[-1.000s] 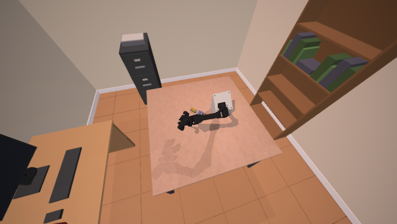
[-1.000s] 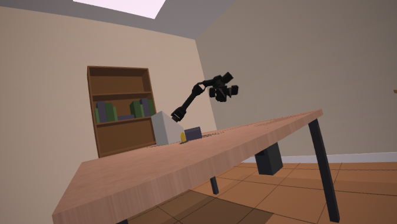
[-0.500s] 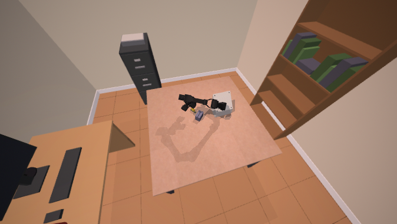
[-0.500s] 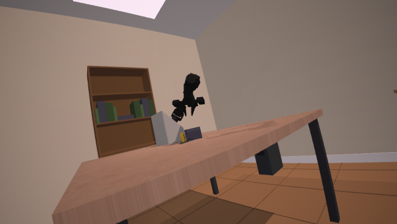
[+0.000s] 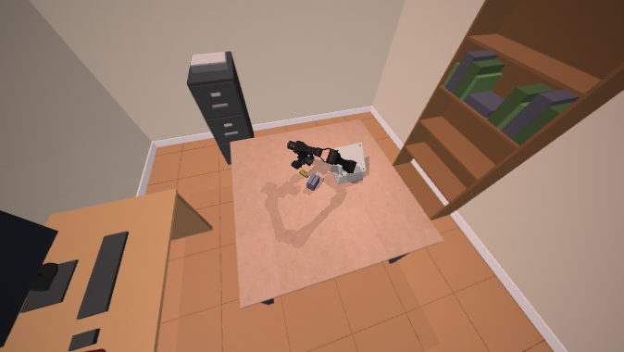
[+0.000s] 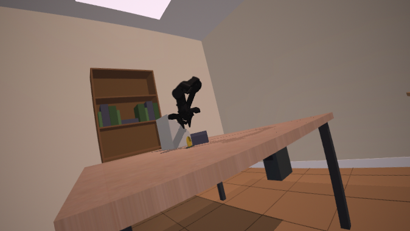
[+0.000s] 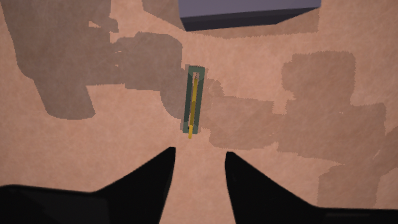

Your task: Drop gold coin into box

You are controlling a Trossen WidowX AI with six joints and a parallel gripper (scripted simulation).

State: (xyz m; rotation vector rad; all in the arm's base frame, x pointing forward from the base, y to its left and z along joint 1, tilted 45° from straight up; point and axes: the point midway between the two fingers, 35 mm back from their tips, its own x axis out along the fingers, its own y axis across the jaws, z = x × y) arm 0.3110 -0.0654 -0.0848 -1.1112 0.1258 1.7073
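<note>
Now: gripper tip 8 cm above the gold coin and 1 cm past it.
</note>
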